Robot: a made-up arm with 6 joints. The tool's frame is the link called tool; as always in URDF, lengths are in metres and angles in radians.
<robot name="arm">
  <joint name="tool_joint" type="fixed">
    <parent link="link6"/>
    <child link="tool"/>
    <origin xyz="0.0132 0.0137 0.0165" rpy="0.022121 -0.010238 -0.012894"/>
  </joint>
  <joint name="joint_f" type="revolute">
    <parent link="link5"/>
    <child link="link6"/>
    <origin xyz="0.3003 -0.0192 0.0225" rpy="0 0 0"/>
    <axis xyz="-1 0 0"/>
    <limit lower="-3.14" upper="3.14"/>
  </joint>
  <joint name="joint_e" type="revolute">
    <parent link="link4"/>
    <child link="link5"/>
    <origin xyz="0.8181 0.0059 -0.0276" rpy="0 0 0"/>
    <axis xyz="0 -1 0"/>
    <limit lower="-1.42" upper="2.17"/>
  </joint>
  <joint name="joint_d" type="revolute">
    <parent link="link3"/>
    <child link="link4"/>
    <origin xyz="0.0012 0.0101 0.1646" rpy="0 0 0"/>
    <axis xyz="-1 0 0"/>
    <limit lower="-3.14" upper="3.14"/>
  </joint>
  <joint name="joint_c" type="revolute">
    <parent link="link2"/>
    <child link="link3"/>
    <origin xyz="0.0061 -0.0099 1.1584" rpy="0 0 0"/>
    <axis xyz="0 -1 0"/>
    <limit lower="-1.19" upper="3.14"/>
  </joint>
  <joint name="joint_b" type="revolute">
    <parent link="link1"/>
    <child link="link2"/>
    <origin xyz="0.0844 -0.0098 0.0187" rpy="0 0 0"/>
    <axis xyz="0 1 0"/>
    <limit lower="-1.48" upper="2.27"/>
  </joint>
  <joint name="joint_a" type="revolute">
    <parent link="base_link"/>
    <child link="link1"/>
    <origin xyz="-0.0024 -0.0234 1.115" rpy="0 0 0"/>
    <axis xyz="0 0 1"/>
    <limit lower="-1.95" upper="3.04"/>
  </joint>
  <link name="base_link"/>
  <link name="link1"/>
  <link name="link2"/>
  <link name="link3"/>
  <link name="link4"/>
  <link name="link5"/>
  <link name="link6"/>
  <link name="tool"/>
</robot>
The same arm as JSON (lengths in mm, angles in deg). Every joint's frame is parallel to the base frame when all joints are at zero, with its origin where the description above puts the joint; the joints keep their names.
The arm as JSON. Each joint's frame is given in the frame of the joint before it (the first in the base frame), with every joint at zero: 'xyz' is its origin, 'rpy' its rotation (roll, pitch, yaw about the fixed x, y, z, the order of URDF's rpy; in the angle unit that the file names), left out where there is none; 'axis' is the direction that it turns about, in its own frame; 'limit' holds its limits. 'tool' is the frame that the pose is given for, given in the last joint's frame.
{"units": {"length": "mm", "angle": "deg"}, "joints": [{"name": "joint_a", "type": "revolute", "origin": {"xyz": [-2.4, -23.4, 1115.0]}, "axis": [0.0, 0.0, 1.0], "limit": {"lower": -111.73, "upper": 174.18}}, {"name": "joint_b", "type": "revolute", "origin": {"xyz": [84.4, -9.8, 18.7]}, "axis": [0.0, 1.0, 0.0], "limit": {"lower": -84.8, "upper": 130.06}}, {"name": "joint_c", "type": "revolute", "origin": {"xyz": [6.1, -9.9, 1158.4]}, "axis": [0.0, -1.0, 0.0], "limit": {"lower": -68.18, "upper": 179.91}}, {"name": "joint_d", "type": "revolute", "origin": {"xyz": [1.2, 10.1, 164.6]}, "axis": [-1.0, 0.0, 0.0], "limit": {"lower": -179.91, "upper": 179.91}}, {"name": "joint_e", "type": "revolute", "origin": {"xyz": [818.1, 5.9, -27.6]}, "axis": [0.0, -1.0, 0.0], "limit": {"lower": -81.36, "upper": 124.33}}, {"name": "joint_f", "type": "revolute", "origin": {"xyz": [300.3, -19.2, 22.5]}, "axis": [-1.0, 0.0, 0.0], "limit": {"lower": -179.91, "upper": 179.91}}], "tool": {"origin": {"xyz": [13.2, 13.7, 16.5], "rpy": [1.27, -0.59, -0.74]}}}
